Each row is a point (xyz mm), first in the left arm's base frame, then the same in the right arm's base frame.
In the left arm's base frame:
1: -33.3 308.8 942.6
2: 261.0 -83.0 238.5
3: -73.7 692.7 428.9
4: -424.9 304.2 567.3
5: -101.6 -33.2 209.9
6: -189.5 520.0 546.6
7: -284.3 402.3 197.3
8: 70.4 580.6 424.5
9: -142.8 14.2 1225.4
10: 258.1 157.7 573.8
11: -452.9 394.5 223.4
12: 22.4 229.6 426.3
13: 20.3 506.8 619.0
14: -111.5 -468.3 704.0
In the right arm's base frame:
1: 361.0 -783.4 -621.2
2: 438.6 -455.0 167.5
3: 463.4 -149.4 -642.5
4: 840.7 -533.3 -581.3
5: 761.4 -436.6 -6.5
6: 576.0 -359.7 -628.5
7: 810.5 -172.0 -394.8
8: 365.8 -202.3 -497.5
9: 446.3 -1197.2 -604.3
10: 263.0 -564.4 -189.7
11: 956.0 -213.3 -474.2
12: 505.0 -427.8 -262.4
13: 366.3 -403.8 -569.2
14: 724.9 -1092.2 41.4

